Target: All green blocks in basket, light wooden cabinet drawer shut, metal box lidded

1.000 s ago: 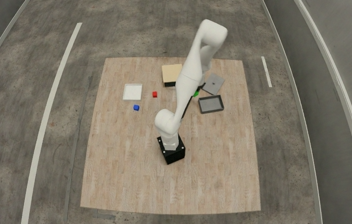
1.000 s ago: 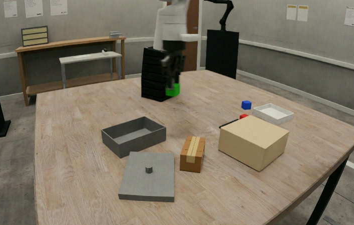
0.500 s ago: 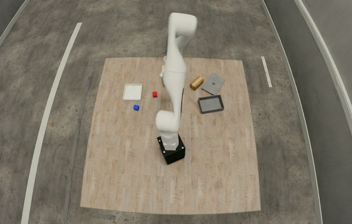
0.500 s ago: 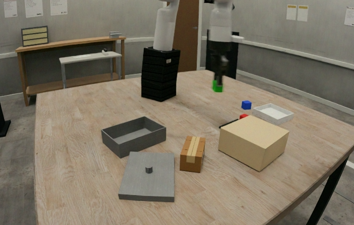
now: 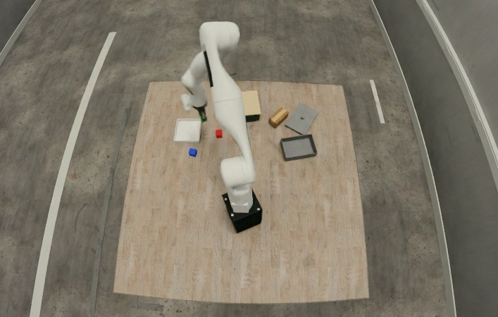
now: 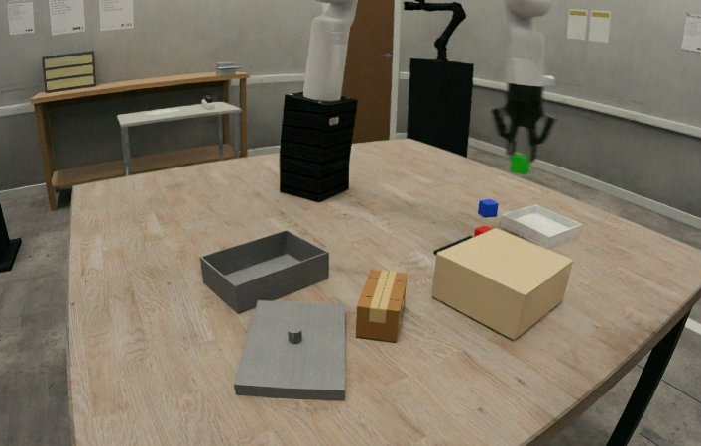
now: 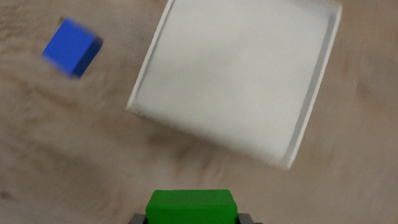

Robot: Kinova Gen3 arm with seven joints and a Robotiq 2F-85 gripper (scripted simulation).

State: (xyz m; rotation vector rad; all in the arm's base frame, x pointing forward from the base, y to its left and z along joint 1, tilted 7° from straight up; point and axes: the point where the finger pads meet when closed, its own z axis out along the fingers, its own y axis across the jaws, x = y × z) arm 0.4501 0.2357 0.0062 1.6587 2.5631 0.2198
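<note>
The white basket is 110 mm to the left of my hand and 180 mm below it. From my hand the other things lie so: light wooden cabinet 160 mm ahead, 210 mm to the right, 160 mm below; red block 10 mm behind, 80 mm to the right, 180 mm below; drawer 150 mm ahead, 210 mm to the right, 160 mm below.
</note>
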